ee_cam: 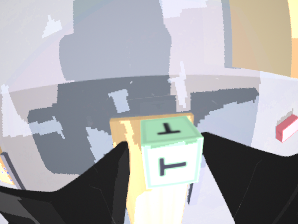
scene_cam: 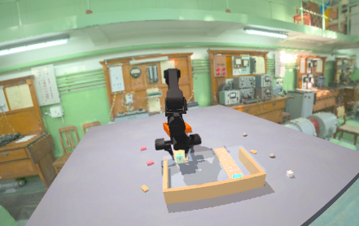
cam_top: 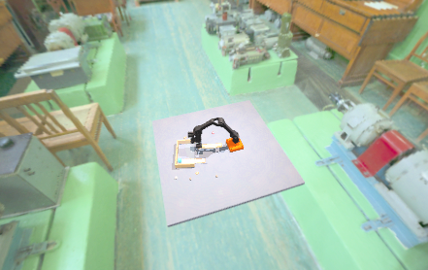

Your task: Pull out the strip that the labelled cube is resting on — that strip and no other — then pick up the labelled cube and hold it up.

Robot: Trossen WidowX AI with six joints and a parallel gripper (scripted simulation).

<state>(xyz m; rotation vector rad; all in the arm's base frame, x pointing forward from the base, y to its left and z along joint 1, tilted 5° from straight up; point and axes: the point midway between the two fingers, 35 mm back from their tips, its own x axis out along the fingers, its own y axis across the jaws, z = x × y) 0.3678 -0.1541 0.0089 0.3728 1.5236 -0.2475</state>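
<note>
Right now my gripper tip is 10 cm past the strip, 5 cm to the right of it and 1 cm above it.
</note>
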